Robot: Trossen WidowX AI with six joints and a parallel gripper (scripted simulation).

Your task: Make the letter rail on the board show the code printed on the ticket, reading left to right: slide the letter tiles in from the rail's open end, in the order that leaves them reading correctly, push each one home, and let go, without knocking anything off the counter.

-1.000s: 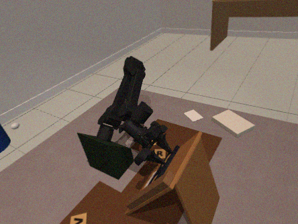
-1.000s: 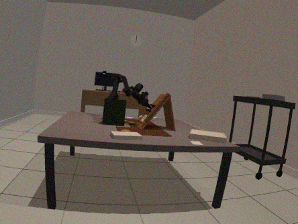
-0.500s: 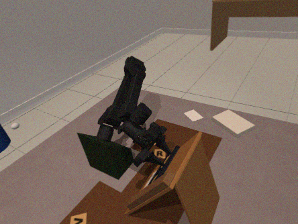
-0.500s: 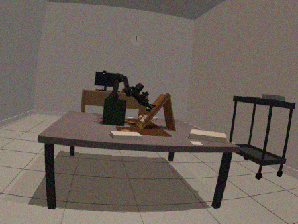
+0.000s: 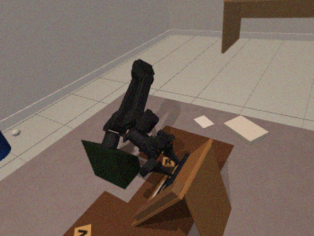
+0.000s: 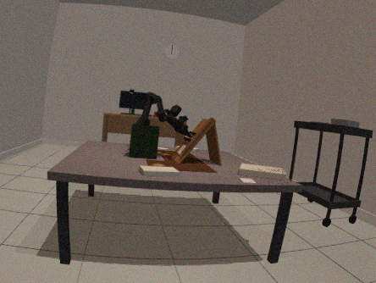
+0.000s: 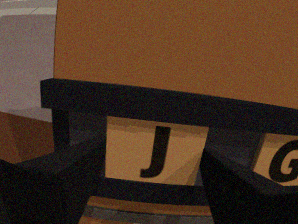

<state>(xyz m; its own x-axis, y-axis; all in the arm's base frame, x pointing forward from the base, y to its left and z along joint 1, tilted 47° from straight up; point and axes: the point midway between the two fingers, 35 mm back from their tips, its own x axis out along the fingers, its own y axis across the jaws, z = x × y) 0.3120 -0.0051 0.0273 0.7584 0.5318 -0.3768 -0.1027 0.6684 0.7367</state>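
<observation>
Now: gripper tip 1 cm short of the tan letter tile and 9 cm to the left of it. From my gripper tip the other things lie so: white ticket: 5 cm behind, 4 cm to the right, 8 cm below; brown mat: 13 cm behind, 1 cm to the right, 16 cm below.
</observation>
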